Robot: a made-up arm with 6 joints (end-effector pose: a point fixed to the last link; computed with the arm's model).
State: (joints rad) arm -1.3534 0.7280 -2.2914 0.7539 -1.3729 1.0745
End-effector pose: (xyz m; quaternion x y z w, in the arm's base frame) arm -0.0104 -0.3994 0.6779 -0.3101 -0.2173 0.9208 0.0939
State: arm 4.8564 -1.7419 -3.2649 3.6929 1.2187 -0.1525
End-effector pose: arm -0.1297 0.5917 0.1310 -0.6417 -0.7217 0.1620 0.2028
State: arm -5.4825 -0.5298 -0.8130 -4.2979 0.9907 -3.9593
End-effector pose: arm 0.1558 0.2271 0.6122 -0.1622 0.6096 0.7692 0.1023
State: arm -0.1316 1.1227 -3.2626 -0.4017 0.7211 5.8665
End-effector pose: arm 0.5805 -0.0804 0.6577 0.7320 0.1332 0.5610 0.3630
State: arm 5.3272 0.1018 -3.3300 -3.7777 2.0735 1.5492
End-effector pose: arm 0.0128 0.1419 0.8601 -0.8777 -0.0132 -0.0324 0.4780
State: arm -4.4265 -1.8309 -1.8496 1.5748 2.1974 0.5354
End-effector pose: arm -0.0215 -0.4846 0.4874 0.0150 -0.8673 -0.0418 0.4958
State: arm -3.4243 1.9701 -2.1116 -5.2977 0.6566 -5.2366
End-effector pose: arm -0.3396 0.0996 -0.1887 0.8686 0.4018 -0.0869 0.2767
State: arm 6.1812 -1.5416 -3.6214 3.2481 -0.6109 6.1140
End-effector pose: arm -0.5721 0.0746 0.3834 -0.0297 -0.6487 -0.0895 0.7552
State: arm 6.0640 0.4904 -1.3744 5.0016 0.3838 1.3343
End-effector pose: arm 0.5106 -0.0710 0.3919 0.8916 -0.2009 0.3557 0.1955
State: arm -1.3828 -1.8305 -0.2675 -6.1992 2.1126 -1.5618
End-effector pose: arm 0.0049 0.0445 0.3480 -0.9932 -0.1106 -0.0352 0.0108
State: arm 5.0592 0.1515 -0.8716 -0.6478 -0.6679 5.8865
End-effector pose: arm 0.2218 -0.3420 0.5490 0.7951 -0.0016 0.4119 0.4450
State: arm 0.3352 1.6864 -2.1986 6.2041 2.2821 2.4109
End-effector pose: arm 0.2853 0.0862 0.0168 0.3274 -0.5416 -0.1137 0.7659
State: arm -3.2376 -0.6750 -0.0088 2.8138 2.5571 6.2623
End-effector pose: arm -0.1160 -0.0371 0.5998 -0.0453 0.0984 -0.9914 0.0737
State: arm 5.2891 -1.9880 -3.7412 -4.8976 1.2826 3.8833
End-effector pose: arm -0.1696 0.4253 -0.0375 -0.7422 0.1533 -0.3027 0.5779
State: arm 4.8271 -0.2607 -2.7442 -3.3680 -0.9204 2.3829
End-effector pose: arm -0.0225 -0.1137 0.8440 0.4562 -0.2117 0.2901 0.8142
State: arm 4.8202 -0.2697 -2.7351 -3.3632 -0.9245 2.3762
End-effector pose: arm -0.0228 -0.1109 0.8432 0.4582 -0.2118 0.2863 0.8144
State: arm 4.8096 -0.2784 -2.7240 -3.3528 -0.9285 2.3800
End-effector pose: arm -0.0226 -0.1086 0.8419 0.4602 -0.2143 0.2873 0.8122
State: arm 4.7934 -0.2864 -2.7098 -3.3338 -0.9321 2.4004
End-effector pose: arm -0.0215 -0.1073 0.8402 0.4619 -0.2210 0.2961 0.8063
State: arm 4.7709 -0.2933 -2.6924 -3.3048 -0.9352 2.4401
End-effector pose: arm -0.0193 -0.1072 0.8380 0.4630 -0.2324 0.3138 0.7957
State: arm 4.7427 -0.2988 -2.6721 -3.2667 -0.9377 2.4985
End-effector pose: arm -0.0164 -0.1084 0.8352 0.4631 -0.2489 0.3397 0.7799
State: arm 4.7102 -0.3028 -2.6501 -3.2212 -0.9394 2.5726
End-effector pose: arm -0.0128 -0.1107 0.8321 0.4613 -0.2698 0.3722 0.7589
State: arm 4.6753 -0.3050 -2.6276 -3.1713 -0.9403 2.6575
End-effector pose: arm -0.0089 -0.1140 0.8288 0.4571 -0.2941 0.4085 0.7333
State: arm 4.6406 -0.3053 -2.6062 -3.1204 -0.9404 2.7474
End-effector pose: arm -0.0051 -0.1180 0.8255 0.4504 -0.3198 0.4458 0.7043
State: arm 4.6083 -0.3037 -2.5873 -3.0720 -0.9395 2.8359
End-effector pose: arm -0.0018 -0.1225 0.8226 0.4414 -0.3452 0.4813 0.6741
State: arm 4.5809 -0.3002 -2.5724 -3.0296 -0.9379 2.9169
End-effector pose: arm 0.0009 -0.1270 0.8202 0.4312 -0.3680 0.5125 0.6449
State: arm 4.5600 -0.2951 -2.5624 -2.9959 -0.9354 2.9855
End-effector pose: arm 0.0029 -0.1314 0.8185 0.4210 -0.3866 0.5381 0.6194
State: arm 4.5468 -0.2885 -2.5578 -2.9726 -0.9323 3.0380
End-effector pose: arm 0.0042 -0.1356 0.8175 0.4123 -0.4001 0.5572 0.5995
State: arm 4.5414 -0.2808 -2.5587 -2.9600 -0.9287 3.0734
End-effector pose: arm 0.0048 -0.1392 0.8173 0.4058 -0.4081 0.5701 0.5862
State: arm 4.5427 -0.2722 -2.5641 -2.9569 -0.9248 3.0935
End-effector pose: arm 0.0049 -0.1425 0.8176 0.4019 -0.4116 0.5776 0.5792
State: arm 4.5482 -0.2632 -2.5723 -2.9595 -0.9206 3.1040
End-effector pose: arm 0.0048 -0.1455 0.8183 0.3995 -0.4120 0.5820 0.5761
